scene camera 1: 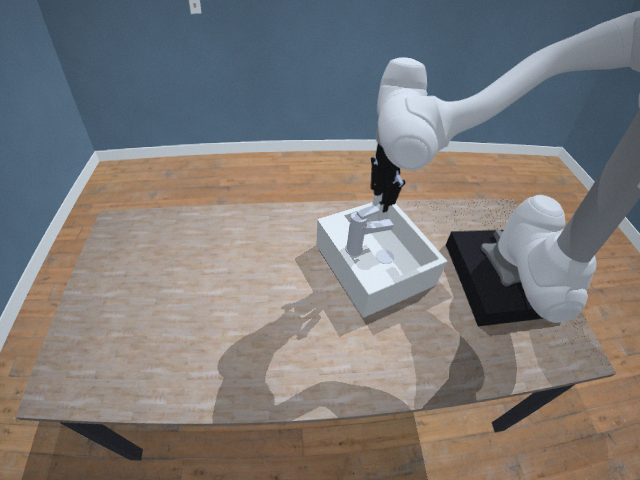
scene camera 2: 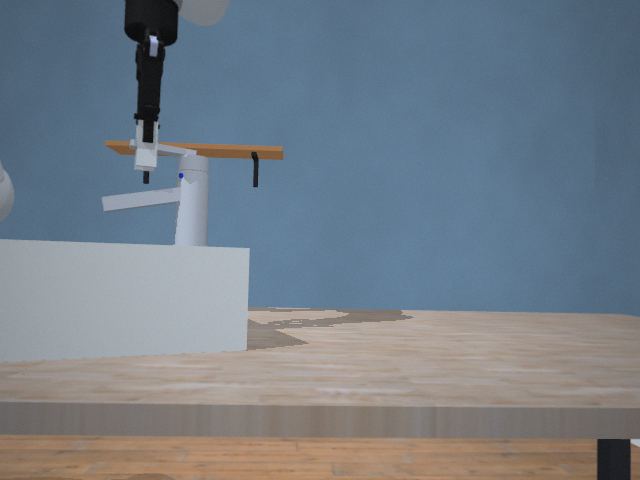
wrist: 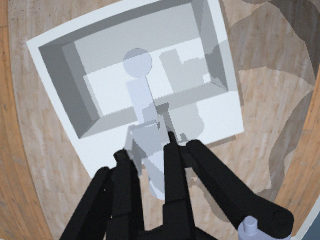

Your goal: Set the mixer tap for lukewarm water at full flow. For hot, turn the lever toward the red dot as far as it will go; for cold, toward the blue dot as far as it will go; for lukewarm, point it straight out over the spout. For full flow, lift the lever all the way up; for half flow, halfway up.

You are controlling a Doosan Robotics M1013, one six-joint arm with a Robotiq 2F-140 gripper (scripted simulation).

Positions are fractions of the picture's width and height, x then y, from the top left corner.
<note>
In view: my gripper (scene camera 2: 0.23, 0.35), a grey mixer tap (scene camera 2: 0.30, 0.41) and a white basin (scene camera 2: 0.11, 0.63).
My gripper shows as well in scene camera 1 (scene camera 1: 0.59, 0.45) and in the wrist view (wrist: 0.47, 0.54). The grey mixer tap is seen too in scene camera 1 (scene camera 1: 0.56, 0.50) and in the wrist view (wrist: 0.44, 0.38). The white basin also shows in scene camera 1 (scene camera 1: 0.58, 0.59) and in the wrist view (wrist: 0.26, 0.26).
</note>
